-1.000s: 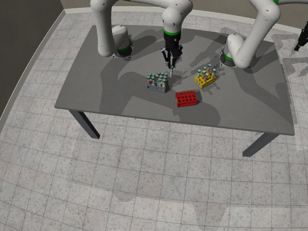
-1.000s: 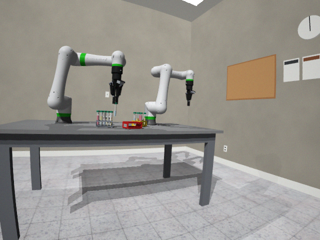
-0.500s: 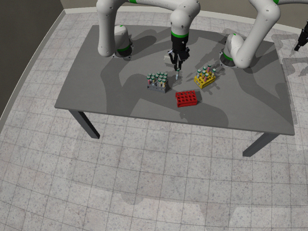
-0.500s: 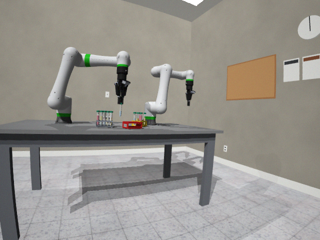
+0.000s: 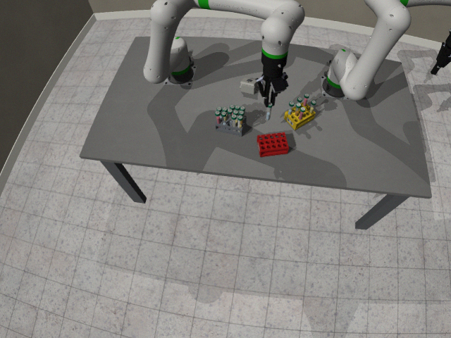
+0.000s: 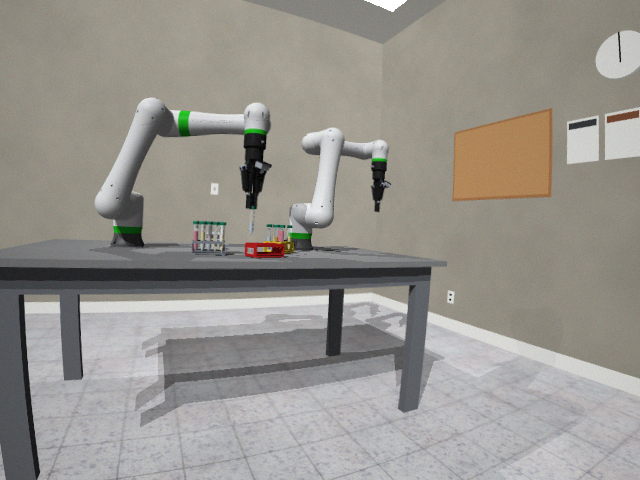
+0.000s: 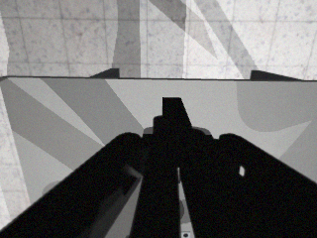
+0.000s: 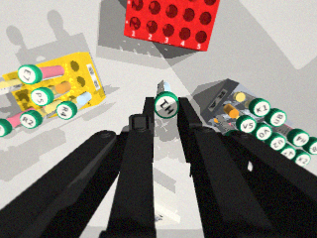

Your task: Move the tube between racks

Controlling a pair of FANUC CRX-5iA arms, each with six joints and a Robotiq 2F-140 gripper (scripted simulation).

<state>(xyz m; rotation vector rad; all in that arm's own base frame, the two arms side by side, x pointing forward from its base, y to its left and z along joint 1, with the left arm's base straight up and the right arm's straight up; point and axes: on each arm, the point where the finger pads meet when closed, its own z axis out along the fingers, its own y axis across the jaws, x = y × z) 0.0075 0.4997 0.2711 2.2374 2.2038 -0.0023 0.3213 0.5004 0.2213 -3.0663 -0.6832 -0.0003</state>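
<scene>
The green-capped tube marked h1 is 10 mm ahead of my right hand and 80 mm below it. Also, from my right hand: grey rack RA: 170 mm to the right, 190 mm below; then red rack: 100 mm ahead, 30 mm to the left, 190 mm below; then green-capped tube marked r4: 70 mm behind, 110 mm to the left, 150 mm below.
</scene>
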